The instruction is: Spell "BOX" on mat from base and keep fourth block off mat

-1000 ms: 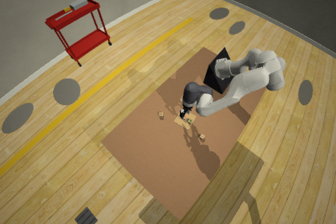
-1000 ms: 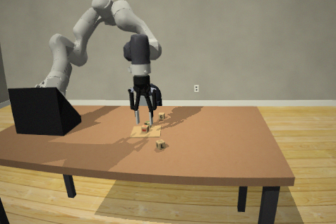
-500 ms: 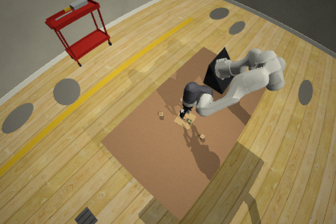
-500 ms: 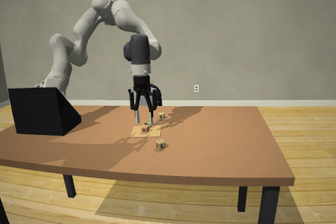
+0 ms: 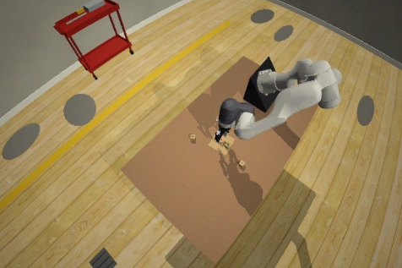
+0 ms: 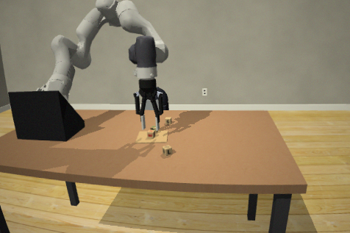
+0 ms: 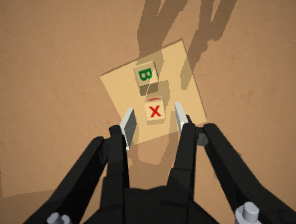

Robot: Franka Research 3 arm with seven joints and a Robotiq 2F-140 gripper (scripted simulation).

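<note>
My hand is 7 cm above the tan mat and 1 cm to the right of it. The rest, counted from my hand: O block: 14 cm to the right, 13 cm ahead, 6 cm below.
</note>
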